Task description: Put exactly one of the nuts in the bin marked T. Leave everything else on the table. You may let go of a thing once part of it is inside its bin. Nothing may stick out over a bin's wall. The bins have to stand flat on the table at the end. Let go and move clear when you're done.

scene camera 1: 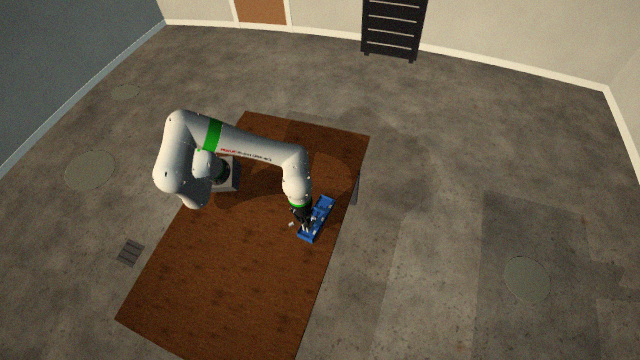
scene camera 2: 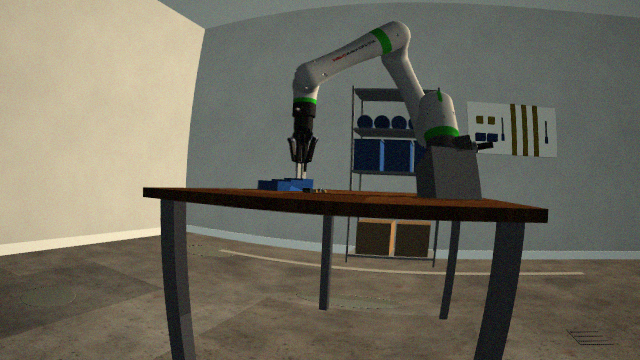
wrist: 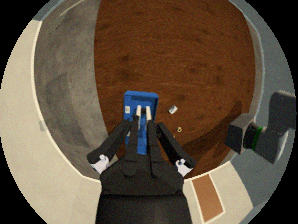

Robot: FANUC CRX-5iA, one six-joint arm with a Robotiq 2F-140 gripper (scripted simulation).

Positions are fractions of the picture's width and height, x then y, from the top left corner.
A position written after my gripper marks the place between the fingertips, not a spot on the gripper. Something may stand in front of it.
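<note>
I can see my gripper (scene camera 2: 0.47, 0.50), and from the wrist I see the same gripper (wrist: 0.48, 0.49). There is a blue bin row (scene camera 1: 0.51, 0.57) as well, and my wrist view includes that row (wrist: 0.44, 0.46).
</note>
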